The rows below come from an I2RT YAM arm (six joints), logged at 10 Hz.
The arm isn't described. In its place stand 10 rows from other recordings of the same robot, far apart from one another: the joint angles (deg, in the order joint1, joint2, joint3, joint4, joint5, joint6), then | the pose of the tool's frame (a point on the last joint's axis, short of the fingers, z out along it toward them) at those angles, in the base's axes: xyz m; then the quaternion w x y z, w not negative.
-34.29 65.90 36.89 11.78 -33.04 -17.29 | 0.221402, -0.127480, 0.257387, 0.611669, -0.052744, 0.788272, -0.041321
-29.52 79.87 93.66 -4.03 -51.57 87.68 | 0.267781, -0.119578, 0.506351, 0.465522, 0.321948, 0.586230, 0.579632
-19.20 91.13 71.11 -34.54 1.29 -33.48 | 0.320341, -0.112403, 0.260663, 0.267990, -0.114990, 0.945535, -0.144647
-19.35 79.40 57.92 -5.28 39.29 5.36 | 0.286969, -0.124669, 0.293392, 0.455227, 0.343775, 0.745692, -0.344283
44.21 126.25 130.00 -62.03 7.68 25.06 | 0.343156, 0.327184, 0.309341, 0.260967, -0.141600, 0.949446, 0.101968
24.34 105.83 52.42 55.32 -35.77 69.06 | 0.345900, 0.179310, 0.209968, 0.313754, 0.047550, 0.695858, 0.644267
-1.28 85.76 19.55 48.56 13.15 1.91 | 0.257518, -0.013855, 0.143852, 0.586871, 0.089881, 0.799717, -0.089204
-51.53 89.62 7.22 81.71 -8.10 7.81 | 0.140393, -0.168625, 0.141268, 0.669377, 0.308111, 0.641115, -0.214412
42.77 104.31 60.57 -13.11 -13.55 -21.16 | 0.260908, 0.252713, 0.152338, 0.257059, -0.532411, 0.789625, 0.164169
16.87 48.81 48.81 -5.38 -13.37 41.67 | 0.188330, 0.065714, 0.361984, 0.541116, 0.081187, 0.734179, 0.401975
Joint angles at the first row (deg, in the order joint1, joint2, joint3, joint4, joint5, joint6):
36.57 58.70 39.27 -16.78 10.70 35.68
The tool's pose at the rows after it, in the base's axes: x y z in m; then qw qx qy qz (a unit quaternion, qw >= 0):
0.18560, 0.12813, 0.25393, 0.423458, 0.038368, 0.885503, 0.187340
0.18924, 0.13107, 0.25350, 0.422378, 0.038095, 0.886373, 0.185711
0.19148, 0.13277, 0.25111, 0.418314, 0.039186, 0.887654, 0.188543
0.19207, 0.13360, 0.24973, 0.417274, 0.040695, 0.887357, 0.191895
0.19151, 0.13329, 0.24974, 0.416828, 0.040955, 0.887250, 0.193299
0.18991, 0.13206, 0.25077, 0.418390, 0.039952, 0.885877, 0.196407
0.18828, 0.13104, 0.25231, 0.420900, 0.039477, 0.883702, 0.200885
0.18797, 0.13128, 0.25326, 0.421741, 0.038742, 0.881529, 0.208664
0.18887, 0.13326, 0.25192, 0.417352, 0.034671, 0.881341, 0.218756
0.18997, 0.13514, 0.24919, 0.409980, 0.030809, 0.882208, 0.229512
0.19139, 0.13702, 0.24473, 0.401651, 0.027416, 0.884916, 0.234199
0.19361, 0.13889, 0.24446, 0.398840, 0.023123, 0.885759, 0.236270
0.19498, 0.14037, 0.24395, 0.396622, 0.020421, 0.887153, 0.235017
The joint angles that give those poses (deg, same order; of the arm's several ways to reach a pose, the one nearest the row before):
36.56 59.50 40.41 -16.70 12.41 35.15
36.63 60.82 41.02 -16.23 12.52 35.16
36.56 61.69 41.01 -15.62 12.05 35.50
36.61 61.96 40.80 -15.04 11.82 35.85
36.61 61.77 40.69 -15.08 11.69 35.94
36.56 61.10 40.46 -15.11 11.44 35.85
36.56 60.39 40.26 -15.03 11.19 35.86
36.56 60.16 40.15 -14.51 10.56 36.03
36.63 60.62 39.99 -13.66 9.31 36.21
36.61 61.22 39.69 -12.78 7.76 36.50
36.61 62.11 39.31 -12.07 6.69 36.66
36.56 62.91 39.72 -11.79 6.09 36.38
36.63 63.53 40.04 -11.82 5.97 36.18

